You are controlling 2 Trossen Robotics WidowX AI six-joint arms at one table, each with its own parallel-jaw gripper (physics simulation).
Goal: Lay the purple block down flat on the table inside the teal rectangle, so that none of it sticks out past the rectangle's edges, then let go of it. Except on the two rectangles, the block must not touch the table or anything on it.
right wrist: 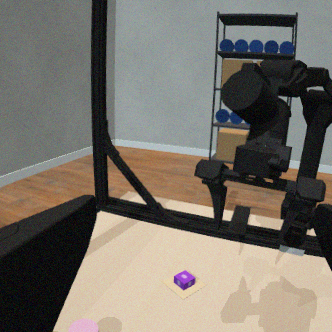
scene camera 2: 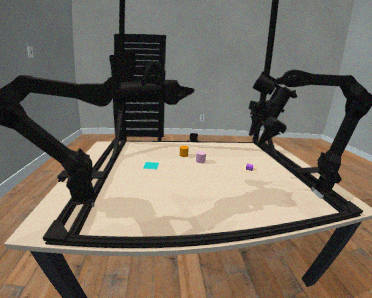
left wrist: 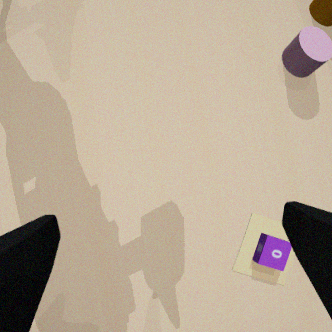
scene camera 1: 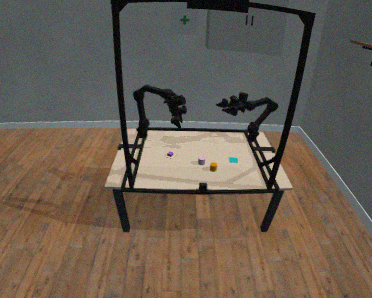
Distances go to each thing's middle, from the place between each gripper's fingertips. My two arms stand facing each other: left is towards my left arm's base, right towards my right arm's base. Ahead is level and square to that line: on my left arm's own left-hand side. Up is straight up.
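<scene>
Left hand: from purple block (left wrist: 270,251), 110 mm past, 70 mm to the right, 180 mm above. Pale rectangle (left wrist: 243,263): from left hand, 110 mm behind, 70 mm to the left, 180 mm below.
Purple block: from right hand, 33 cm to the left, 33 cm below, 10 cm behind. Pale rectangle: from right hand, 34 cm below, 33 cm to the left, 10 cm behind.
</scene>
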